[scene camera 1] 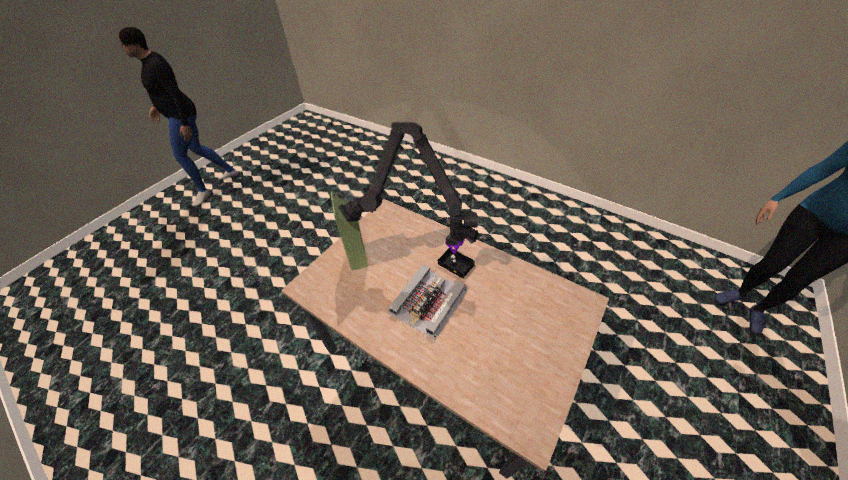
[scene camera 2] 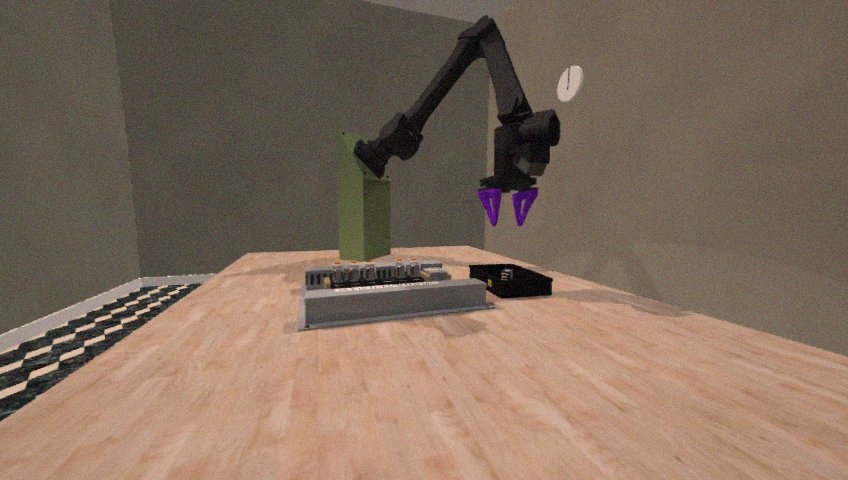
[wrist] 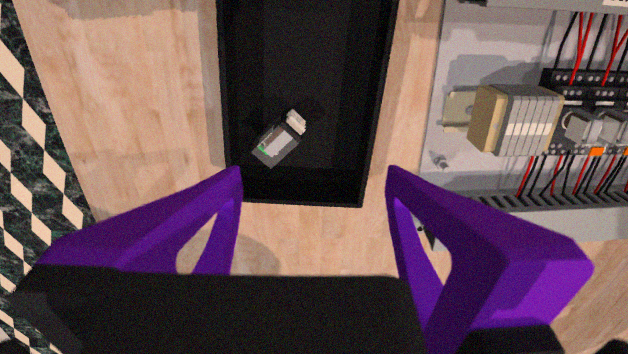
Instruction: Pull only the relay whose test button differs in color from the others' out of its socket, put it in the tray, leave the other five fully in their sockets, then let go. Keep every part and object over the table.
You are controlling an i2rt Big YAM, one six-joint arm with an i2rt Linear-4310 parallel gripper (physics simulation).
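Where they show: gripper, between the fingertips: [scene camera 1: 457,249] [scene camera 2: 507,225] [wrist: 313,177]; arm's base, origin of its link: [scene camera 1: 348,214] [scene camera 2: 368,160].
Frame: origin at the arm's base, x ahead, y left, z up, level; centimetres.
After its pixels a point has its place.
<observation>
A relay [scene camera 1: 453,259] {x 37.1, y 35.4, z -29.1 cm} [scene camera 2: 507,274] {x 38.0, y 36.0, z -29.2 cm} [wrist: 278,143] {x 36.0, y 36.5, z -28.7 cm} with a green test button lies tipped on its side inside the black tray [scene camera 1: 467,271] {x 47.1, y 36.0, z -30.3 cm} [scene camera 2: 524,290] {x 47.0, y 36.8, z -30.4 cm} [wrist: 327,204] {x 31.9, y 31.3, z -28.2 cm}, near one short end. My gripper [scene camera 2: 507,223] {x 39.7, y 35.0, z -18.3 cm} [wrist: 313,177] {x 39.7, y 35.0, z -18.3 cm}, with purple fingers, is open and empty, above the tray and the relay and apart from both. In the scene camera 2 view, several relays [scene camera 2: 368,271] {x 48.8, y 6.7, z -26.4 cm} with orange tops stand upright in a row on the panel, with a gap in the row. Their seating is partly hidden by the front duct. In the wrist view, parts of two socketed relays [wrist: 580,126] {x 44.8, y 16.5, z -26.0 cm} show at the right edge.
The grey panel [scene camera 1: 407,292] [scene camera 2: 395,304] [wrist: 492,42] {x 47.8, y 22.8, z -31.5 cm} with wire ducts stands beside the tray. A terminal block [wrist: 525,120] {x 43.7, y 20.0, z -27.1 cm} sits at its tray-side end, with red and black wires nearby. The arm's green stand [scene camera 1: 354,246] {x 7.4, y -4.3, z -14.2 cm} [scene camera 2: 363,220] {x 9.0, y -0.4, z -19.0 cm} is at the table's far end. Two people stand on the floor.
</observation>
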